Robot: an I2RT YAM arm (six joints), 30 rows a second.
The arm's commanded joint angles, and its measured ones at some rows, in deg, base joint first. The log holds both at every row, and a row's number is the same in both.
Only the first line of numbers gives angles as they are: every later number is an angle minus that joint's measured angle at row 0.
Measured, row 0:
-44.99 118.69 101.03 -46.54 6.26 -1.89
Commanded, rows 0 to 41:
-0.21 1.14 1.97 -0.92 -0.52 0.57
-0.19 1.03 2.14 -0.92 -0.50 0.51
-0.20 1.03 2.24 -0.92 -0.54 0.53
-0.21 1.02 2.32 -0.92 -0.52 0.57
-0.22 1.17 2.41 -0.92 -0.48 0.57
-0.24 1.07 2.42 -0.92 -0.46 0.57
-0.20 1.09 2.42 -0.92 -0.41 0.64
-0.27 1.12 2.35 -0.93 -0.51 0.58
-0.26 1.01 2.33 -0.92 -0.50 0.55
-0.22 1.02 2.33 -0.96 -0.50 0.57
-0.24 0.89 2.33 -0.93 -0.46 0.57
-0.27 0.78 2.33 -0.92 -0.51 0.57
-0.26 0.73 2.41 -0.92 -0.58 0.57
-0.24 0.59 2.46 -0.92 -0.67 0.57
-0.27 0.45 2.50 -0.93 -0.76 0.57
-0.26 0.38 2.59 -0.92 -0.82 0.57
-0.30 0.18 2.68 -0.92 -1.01 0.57
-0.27 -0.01 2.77 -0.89 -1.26 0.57
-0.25 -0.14 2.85 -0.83 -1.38 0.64
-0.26 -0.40 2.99 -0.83 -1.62 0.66
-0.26 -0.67 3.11 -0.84 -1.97 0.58
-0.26 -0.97 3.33 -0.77 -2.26 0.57
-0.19 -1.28 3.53 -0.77 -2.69 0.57
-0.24 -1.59 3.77 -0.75 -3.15 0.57
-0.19 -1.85 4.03 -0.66 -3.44 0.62
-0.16 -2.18 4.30 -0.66 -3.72 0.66
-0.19 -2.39 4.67 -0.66 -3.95 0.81
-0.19 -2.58 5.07 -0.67 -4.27 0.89
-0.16 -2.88 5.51 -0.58 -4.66 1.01
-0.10 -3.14 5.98 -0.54 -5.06 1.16
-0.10 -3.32 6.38 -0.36 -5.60 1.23
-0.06 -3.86 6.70 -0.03 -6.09 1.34
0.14 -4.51 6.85 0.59 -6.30 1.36
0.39 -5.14 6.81 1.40 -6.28 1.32
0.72 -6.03 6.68 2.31 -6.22 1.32
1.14 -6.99 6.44 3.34 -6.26 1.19
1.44 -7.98 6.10 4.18 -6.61 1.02
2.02 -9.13 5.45 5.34 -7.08 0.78
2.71 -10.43 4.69 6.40 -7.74 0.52
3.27 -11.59 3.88 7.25 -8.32 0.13
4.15 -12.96 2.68 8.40 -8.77 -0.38
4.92 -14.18 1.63 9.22 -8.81 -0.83
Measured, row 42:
2.80 -9.74 3.72 5.46 -6.73 0.20
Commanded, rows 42 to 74:
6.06 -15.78 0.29 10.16 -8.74 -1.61
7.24 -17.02 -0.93 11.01 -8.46 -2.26
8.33 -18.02 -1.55 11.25 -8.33 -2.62
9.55 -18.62 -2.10 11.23 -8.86 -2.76
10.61 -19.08 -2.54 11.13 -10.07 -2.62
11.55 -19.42 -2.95 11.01 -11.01 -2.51
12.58 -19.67 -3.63 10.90 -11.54 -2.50
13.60 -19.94 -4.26 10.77 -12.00 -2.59
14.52 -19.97 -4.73 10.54 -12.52 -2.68
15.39 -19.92 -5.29 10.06 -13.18 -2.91
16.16 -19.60 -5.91 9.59 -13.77 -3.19
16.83 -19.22 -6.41 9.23 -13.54 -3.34
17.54 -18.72 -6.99 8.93 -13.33 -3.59
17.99 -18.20 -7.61 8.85 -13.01 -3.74
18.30 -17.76 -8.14 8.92 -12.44 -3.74
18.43 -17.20 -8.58 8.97 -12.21 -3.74
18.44 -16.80 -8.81 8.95 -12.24 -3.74
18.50 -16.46 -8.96 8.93 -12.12 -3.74
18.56 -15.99 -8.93 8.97 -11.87 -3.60
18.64 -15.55 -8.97 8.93 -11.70 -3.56
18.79 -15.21 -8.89 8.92 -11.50 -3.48
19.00 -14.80 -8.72 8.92 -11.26 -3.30
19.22 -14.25 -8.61 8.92 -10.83 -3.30
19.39 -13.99 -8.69 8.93 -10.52 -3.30
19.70 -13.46 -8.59 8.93 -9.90 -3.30
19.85 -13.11 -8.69 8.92 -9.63 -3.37
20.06 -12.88 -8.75 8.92 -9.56 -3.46
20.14 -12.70 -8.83 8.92 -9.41 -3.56
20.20 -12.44 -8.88 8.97 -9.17 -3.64
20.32 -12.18 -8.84 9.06 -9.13 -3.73
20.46 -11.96 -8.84 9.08 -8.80 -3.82
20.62 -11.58 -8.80 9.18 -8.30 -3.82
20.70 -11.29 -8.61 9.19 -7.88 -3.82
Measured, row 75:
20.30 -12.74 -8.63 9.28 -9.77 -3.13
